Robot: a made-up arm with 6 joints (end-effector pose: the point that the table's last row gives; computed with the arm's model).
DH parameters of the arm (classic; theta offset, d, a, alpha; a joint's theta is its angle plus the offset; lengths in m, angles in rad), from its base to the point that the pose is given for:
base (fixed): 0 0.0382 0 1.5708
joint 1: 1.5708 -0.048 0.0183 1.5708
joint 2: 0 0.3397 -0.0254 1.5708
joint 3: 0 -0.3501 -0.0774 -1.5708
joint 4: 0 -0.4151 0.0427 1.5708
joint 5: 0 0.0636 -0.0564 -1.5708
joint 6: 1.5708 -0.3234 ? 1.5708
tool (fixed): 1.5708 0.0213 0 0
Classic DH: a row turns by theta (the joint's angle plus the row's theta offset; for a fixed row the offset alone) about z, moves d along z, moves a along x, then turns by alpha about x.
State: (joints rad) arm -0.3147 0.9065 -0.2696 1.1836 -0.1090 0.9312
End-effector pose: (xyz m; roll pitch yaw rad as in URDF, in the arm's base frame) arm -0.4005 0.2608 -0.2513 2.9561 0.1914 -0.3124
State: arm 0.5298 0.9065 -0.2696 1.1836 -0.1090 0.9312
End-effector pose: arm -0.0495 0.2608 -0.4535 -3.0431 -0.6091 -0.3768
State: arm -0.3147 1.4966 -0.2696 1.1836 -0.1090 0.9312
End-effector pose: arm -0.3420 0.4572 -0.0716 -2.7745 0.3761 -0.3409
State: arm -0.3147 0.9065 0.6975 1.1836 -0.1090 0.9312
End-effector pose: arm -0.3219 -0.2841 0.1718 -2.9827 0.7413 0.5989
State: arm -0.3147 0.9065 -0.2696 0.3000 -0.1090 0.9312
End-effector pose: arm -0.4358 0.2105 -0.4172 2.0769 0.0983 -0.3138
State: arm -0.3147 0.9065 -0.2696 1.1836 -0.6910 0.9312
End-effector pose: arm -0.1953 0.3309 -0.2205 2.7836 0.4067 -0.8803
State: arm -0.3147 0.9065 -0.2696 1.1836 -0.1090 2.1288
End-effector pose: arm -0.3825 0.1838 -0.0410 -2.1295 0.1914 -0.3124
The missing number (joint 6, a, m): 0.1982
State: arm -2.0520 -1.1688 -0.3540 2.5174 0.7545 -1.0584
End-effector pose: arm 0.2905 -0.6932 -0.0468 2.3776 0.4166 1.8881
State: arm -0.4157 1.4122 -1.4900 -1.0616 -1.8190 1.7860
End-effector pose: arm 0.3384 0.1033 -0.6437 -1.5761 -1.2024 1.9245
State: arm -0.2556 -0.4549 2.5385 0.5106 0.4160 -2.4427
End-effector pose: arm 1.0769 -0.1077 0.0572 1.6121 0.0415 3.0644
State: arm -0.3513 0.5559 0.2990 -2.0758 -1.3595 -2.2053
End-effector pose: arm -0.3382 -0.5311 -0.1753 3.1199 0.0068 1.5082
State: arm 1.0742 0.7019 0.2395 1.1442 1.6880 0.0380
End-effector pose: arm 0.3487 -0.5363 -0.2410 0.7318 0.0426 1.9442
